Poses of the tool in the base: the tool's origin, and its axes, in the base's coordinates. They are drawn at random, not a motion.
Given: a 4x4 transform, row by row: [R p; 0 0 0 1], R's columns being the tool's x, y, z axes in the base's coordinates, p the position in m. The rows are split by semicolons.
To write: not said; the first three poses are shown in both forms.
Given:
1: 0.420, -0.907, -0.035, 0.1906; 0.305, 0.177, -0.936, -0.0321; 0.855, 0.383, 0.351, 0.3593; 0, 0, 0, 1
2: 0.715, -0.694, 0.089, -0.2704; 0.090, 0.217, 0.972, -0.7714; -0.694, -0.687, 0.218, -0.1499; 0, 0, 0, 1
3: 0.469, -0.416, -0.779, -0.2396; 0.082, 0.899, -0.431, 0.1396; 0.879, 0.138, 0.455, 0.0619; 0, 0, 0, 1
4: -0.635, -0.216, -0.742, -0.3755; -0.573, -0.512, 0.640, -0.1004; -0.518, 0.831, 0.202, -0.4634; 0, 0, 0, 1
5: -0.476, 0.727, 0.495, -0.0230; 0.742, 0.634, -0.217, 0.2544; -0.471, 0.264, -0.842, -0.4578; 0, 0, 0, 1
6: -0.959, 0.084, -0.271, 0.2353; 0.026, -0.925, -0.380, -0.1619; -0.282, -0.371, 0.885, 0.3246; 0, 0, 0, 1
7: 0.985, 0.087, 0.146, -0.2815; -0.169, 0.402, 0.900, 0.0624; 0.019, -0.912, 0.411, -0.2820; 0, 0, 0, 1
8: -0.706, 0.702, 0.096, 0.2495; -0.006, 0.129, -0.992, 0.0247; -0.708, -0.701, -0.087, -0.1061; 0, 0, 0, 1
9: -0.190, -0.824, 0.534, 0.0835; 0.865, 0.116, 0.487, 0.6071; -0.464, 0.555, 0.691, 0.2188; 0, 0, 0, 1
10: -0.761, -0.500, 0.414, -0.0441; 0.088, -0.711, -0.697, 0.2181; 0.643, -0.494, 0.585, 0.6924; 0, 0, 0, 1
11: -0.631, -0.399, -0.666, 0.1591; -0.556, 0.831, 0.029, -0.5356; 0.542, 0.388, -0.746, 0.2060; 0, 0, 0, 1
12: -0.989, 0.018, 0.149, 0.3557; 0.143, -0.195, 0.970, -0.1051; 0.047, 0.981, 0.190, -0.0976; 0, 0, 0, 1
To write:
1: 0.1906, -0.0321, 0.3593; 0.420, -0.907, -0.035; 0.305, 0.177, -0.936; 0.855, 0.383, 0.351
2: -0.2704, -0.7714, -0.1499; 0.715, -0.694, 0.089; 0.090, 0.217, 0.972; -0.694, -0.687, 0.218
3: -0.2396, 0.1396, 0.0619; 0.469, -0.416, -0.779; 0.082, 0.899, -0.431; 0.879, 0.138, 0.455
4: -0.3755, -0.1004, -0.4634; -0.635, -0.216, -0.742; -0.573, -0.512, 0.640; -0.518, 0.831, 0.202
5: -0.0230, 0.2544, -0.4578; -0.476, 0.727, 0.495; 0.742, 0.634, -0.217; -0.471, 0.264, -0.842
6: 0.2353, -0.1619, 0.3246; -0.959, 0.084, -0.271; 0.026, -0.925, -0.380; -0.282, -0.371, 0.885
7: -0.2815, 0.0624, -0.2820; 0.985, 0.087, 0.146; -0.169, 0.402, 0.900; 0.019, -0.912, 0.411
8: 0.2495, 0.0247, -0.1061; -0.706, 0.702, 0.096; -0.006, 0.129, -0.992; -0.708, -0.701, -0.087
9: 0.0835, 0.6071, 0.2188; -0.190, -0.824, 0.534; 0.865, 0.116, 0.487; -0.464, 0.555, 0.691
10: -0.0441, 0.2181, 0.6924; -0.761, -0.500, 0.414; 0.088, -0.711, -0.697; 0.643, -0.494, 0.585
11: 0.1591, -0.5356, 0.2060; -0.631, -0.399, -0.666; -0.556, 0.831, 0.029; 0.542, 0.388, -0.746
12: 0.3557, -0.1051, -0.0976; -0.989, 0.018, 0.149; 0.143, -0.195, 0.970; 0.047, 0.981, 0.190
